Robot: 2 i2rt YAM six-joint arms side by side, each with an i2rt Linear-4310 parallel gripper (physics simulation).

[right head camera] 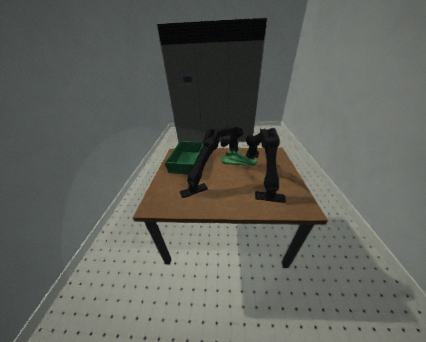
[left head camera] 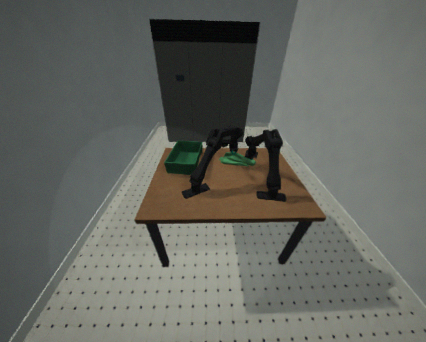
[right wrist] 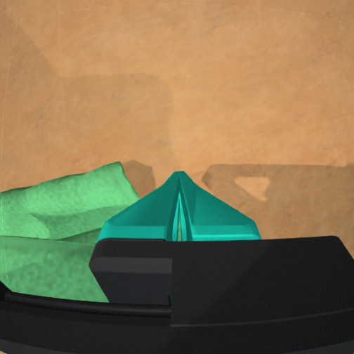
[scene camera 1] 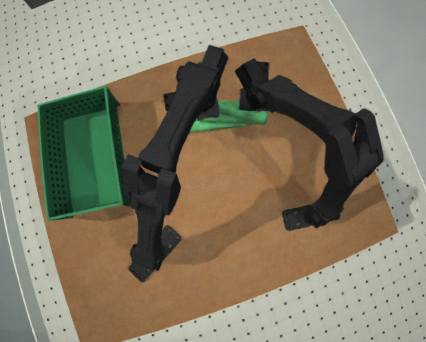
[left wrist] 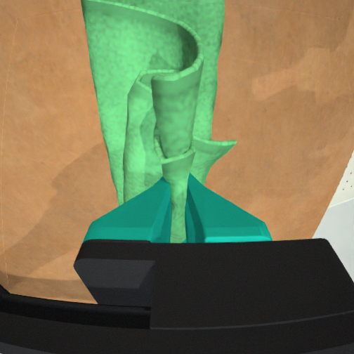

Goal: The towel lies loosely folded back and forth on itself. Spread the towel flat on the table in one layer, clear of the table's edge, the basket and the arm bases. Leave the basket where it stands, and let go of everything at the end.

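Note:
The green towel (left head camera: 237, 160) (right head camera: 239, 160) (scene camera 1: 252, 119) (left wrist: 115, 50) (right wrist: 75, 195) lies bunched in a narrow, folded strip at the table's far side. My left gripper (left wrist: 177, 179) is shut on the towel, and a raised, curled fold runs into its fingertips in the left wrist view. My right gripper (right wrist: 178, 178) is shut at the towel's right end. A thin sliver of green shows between its fingers, and the towel spreads to the left and passes behind the gripper body. How much cloth it holds is hidden. Both fingertips are hidden in scene camera 1.
The green basket (left head camera: 184, 167) (right head camera: 184, 168) (scene camera 1: 121, 165) stands at the left of the wooden table (left head camera: 230, 205) (right head camera: 230, 205) (scene camera 1: 225, 280). The two arm bases stand toward the table's near side, and the table's far edge lies behind the towel.

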